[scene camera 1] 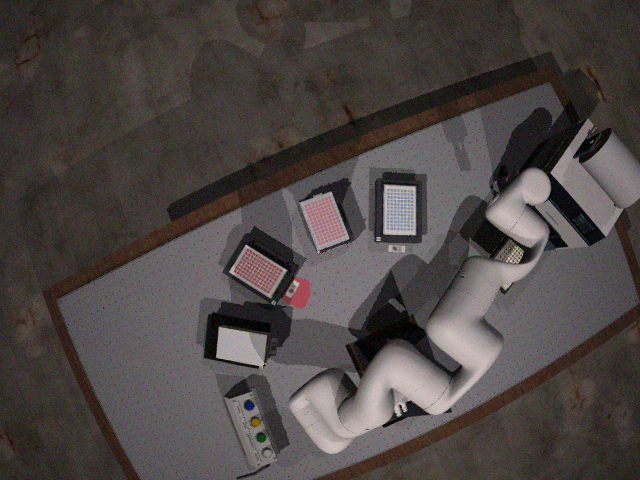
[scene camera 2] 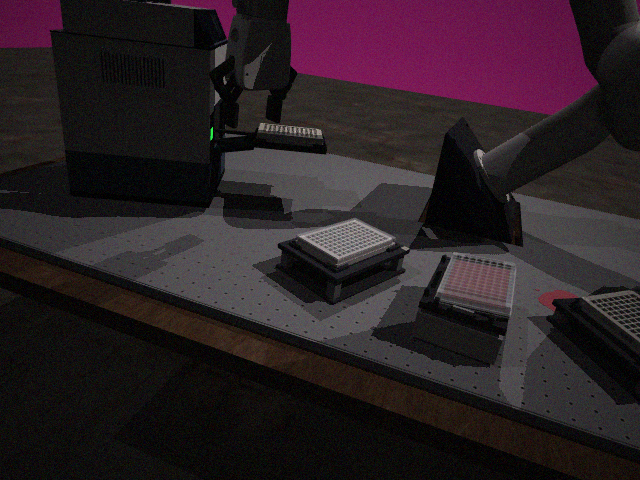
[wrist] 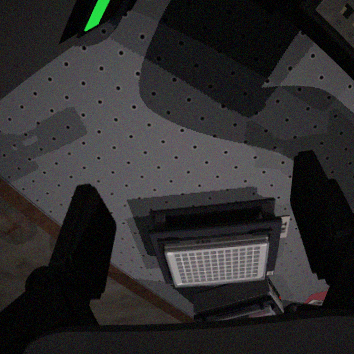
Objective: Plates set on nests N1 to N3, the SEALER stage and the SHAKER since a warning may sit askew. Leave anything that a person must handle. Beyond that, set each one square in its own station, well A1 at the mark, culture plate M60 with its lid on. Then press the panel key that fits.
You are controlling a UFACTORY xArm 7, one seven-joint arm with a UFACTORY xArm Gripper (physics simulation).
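Observation:
My gripper (scene camera 2: 252, 114) (wrist: 194, 191) is open and empty, high above the table near the sealer. A blue-welled plate (scene camera 1: 399, 209) (scene camera 2: 346, 241) (wrist: 217, 265) looks roughly square on a dark nest (scene camera 1: 379, 217) (scene camera 2: 310, 266). A pink lidded plate (scene camera 1: 324, 221) (scene camera 2: 478, 284) sits skewed on its dark station, overhanging at one side. A red-welled plate (scene camera 1: 258, 269) (scene camera 2: 617, 310) lies on another nest. A white-topped plate (scene camera 1: 241, 345) sits toward one side of its black station. A beige plate (scene camera 1: 510, 251) (scene camera 2: 290, 131) is on the sealer's stage, partly hidden by the arm in the overhead view.
The sealer (scene camera 1: 566, 206) (scene camera 2: 134, 113) stands at the right in the overhead view, its light green in the wrist view. A red spill (scene camera 1: 299, 294) (scene camera 2: 557, 299) lies beside the red-welled plate's nest. A key panel (scene camera 1: 251, 428) has blue, yellow, green and white keys.

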